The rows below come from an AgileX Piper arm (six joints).
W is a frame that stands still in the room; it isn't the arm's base.
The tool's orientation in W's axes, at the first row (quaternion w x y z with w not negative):
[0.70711 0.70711 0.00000 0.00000]
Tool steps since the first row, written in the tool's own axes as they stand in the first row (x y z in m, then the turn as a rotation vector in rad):
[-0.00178 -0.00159 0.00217 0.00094 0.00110 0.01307]
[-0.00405 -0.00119 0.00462 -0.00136 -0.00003 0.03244]
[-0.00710 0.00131 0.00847 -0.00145 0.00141 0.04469]
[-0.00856 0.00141 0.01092 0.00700 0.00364 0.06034]
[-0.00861 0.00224 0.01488 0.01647 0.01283 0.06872]
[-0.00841 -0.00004 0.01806 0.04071 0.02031 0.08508]
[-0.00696 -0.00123 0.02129 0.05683 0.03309 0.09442]
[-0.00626 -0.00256 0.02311 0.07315 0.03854 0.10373]
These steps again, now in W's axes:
[-0.00178 -0.00217 -0.00159 0.00094 -0.01307 0.00110]
[-0.00405 -0.00462 -0.00119 -0.00136 -0.03244 -0.00003]
[-0.00710 -0.00847 0.00131 -0.00145 -0.04469 0.00141]
[-0.00856 -0.01092 0.00141 0.00700 -0.06034 0.00364]
[-0.00861 -0.01488 0.00224 0.01647 -0.06872 0.01283]
[-0.00841 -0.01806 -0.00004 0.04071 -0.08508 0.02031]
[-0.00696 -0.02129 -0.00123 0.05683 -0.09442 0.03309]
[-0.00626 -0.02311 -0.00256 0.07315 -0.10373 0.03854]

